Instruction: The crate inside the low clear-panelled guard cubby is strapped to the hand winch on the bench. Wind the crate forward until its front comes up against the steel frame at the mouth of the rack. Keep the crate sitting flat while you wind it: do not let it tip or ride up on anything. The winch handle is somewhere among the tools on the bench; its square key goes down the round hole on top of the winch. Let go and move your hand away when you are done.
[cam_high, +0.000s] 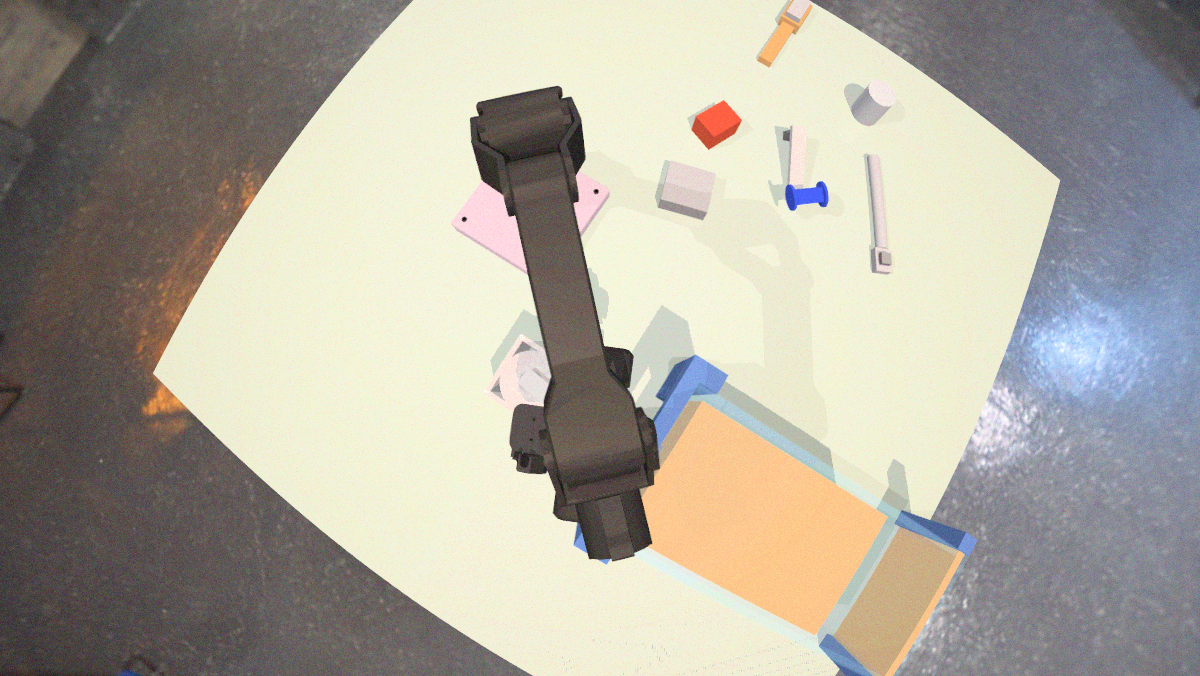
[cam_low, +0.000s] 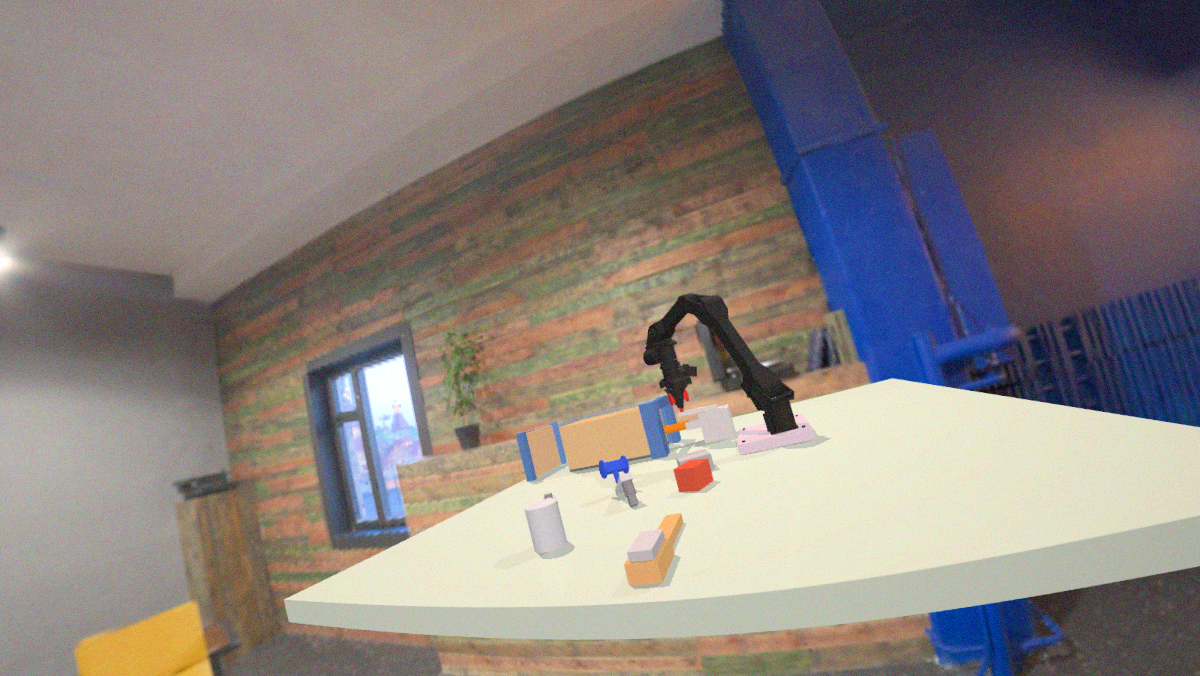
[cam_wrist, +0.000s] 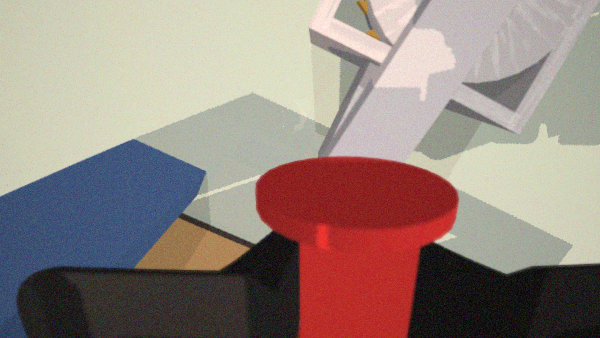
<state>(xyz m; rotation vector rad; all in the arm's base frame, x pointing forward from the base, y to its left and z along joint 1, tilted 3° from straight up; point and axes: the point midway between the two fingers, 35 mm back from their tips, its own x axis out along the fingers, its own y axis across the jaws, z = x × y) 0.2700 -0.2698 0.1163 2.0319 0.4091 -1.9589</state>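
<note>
Now: gripper tip 4 cm past the crank handle with red knob and 1 cm above it. From my gripper tip the other things lie so: blue steel frame 6 cm ahead, 1 cm to the left, 1 cm below; then clear-panelled guard cubby 30 cm ahead; then grey winch 12 cm behind, 8 cm below.
</note>
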